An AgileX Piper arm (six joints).
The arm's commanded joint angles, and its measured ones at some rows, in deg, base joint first. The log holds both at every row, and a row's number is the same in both.
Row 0, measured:
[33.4 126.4 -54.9 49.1 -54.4 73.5]
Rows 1 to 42, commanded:
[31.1 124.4 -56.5 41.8 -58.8 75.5]
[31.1 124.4 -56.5 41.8 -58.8 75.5]
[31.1 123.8 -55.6 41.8 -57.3 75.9]
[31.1 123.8 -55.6 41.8 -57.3 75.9]
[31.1 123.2 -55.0 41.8 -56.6 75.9]
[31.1 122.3 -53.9 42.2 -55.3 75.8]
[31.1 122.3 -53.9 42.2 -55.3 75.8]
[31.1 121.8 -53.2 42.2 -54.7 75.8]
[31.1 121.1 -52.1 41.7 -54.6 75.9]
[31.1 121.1 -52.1 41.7 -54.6 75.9]
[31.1 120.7 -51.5 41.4 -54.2 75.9]
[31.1 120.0 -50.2 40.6 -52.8 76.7]
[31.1 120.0 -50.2 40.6 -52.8 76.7]
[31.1 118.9 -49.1 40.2 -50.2 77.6]
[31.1 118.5 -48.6 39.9 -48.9 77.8]
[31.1 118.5 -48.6 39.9 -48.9 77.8]
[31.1 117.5 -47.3 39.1 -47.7 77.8]
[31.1 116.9 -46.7 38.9 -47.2 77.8]
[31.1 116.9 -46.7 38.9 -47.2 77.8]
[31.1 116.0 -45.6 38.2 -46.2 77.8]
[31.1 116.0 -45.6 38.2 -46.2 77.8]
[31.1 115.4 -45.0 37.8 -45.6 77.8]
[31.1 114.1 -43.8 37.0 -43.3 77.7]
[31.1 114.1 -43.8 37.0 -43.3 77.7]
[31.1 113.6 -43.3 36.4 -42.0 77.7]
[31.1 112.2 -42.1 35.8 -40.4 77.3]
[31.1 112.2 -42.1 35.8 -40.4 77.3]
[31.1 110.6 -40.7 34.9 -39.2 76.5]
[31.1 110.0 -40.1 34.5 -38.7 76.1]
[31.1 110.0 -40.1 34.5 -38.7 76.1]
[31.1 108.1 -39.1 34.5 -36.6 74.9]
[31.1 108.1 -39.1 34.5 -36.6 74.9]
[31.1 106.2 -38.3 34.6 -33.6 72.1]
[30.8 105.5 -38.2 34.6 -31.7 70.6]
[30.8 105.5 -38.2 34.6 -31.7 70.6]
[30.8 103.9 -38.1 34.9 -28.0 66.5]
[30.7 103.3 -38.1 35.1 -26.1 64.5]
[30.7 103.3 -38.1 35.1 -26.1 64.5]
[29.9 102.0 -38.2 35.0 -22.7 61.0]
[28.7 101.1 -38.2 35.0 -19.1 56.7]
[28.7 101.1 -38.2 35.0 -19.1 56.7]
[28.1 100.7 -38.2 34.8 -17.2 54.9]
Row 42, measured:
[29.7 102.3 -38.3 35.2 -22.5 61.4]
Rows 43 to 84, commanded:
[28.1 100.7 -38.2 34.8 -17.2 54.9]
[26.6 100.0 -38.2 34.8 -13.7 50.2]
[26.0 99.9 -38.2 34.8 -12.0 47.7]
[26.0 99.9 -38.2 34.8 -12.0 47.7]
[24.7 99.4 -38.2 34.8 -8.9 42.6]
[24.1 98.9 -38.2 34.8 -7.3 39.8]
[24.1 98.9 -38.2 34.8 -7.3 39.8]
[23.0 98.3 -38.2 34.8 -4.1 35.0]
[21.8 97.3 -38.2 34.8 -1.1 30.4]
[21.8 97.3 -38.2 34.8 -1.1 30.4]
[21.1 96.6 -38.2 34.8 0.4 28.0]
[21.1 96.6 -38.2 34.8 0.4 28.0]
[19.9 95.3 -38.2 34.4 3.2 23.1]
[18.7 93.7 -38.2 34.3 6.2 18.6]
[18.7 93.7 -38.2 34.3 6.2 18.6]
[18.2 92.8 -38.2 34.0 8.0 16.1]
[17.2 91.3 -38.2 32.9 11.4 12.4]
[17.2 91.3 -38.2 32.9 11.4 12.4]
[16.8 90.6 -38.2 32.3 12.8 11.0]
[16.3 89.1 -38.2 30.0 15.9 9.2]
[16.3 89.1 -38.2 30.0 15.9 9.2]
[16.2 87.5 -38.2 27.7 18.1 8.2]
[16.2 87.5 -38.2 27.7 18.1 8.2]
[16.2 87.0 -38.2 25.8 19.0 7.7]
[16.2 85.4 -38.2 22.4 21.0 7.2]
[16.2 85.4 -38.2 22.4 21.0 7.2]
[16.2 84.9 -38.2 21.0 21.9 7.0]
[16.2 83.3 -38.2 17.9 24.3 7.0]
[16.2 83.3 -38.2 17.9 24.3 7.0]
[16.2 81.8 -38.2 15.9 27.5 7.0]
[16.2 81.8 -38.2 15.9 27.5 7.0]
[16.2 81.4 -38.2 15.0 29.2 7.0]
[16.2 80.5 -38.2 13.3 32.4 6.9]
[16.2 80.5 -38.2 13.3 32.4 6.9]
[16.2 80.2 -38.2 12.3 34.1 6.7]
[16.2 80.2 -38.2 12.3 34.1 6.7]
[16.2 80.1 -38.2 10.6 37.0 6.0]
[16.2 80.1 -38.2 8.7 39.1 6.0]
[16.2 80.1 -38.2 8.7 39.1 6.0]
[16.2 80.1 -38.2 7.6 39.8 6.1]
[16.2 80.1 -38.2 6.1 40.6 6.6]
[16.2 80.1 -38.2 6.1 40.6 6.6]
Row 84, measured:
[16.6 80.6 -38.3 8.8 38.4 6.8]
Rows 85 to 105, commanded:
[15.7 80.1 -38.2 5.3 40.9 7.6]
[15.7 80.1 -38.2 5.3 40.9 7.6]
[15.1 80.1 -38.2 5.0 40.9 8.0]
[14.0 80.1 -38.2 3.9 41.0 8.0]
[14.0 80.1 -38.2 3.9 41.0 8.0]
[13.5 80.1 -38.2 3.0 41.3 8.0]
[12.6 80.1 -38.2 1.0 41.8 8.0]
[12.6 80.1 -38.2 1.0 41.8 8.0]
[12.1 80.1 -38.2 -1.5 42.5 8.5]
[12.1 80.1 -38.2 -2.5 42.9 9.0]
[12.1 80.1 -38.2 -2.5 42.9 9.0]
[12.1 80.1 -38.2 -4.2 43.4 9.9]
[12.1 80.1 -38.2 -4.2 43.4 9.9]
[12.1 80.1 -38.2 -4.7 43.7 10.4]
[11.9 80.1 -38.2 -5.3 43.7 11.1]
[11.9 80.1 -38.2 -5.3 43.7 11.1]
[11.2 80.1 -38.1 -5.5 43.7 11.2]
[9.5 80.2 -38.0 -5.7 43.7 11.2]
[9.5 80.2 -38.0 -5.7 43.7 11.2]
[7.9 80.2 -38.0 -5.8 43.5 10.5]
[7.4 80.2 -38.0 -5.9 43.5 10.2]
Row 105, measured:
[9.1 80.3 -38.3 -5.1 42.9 10.8]
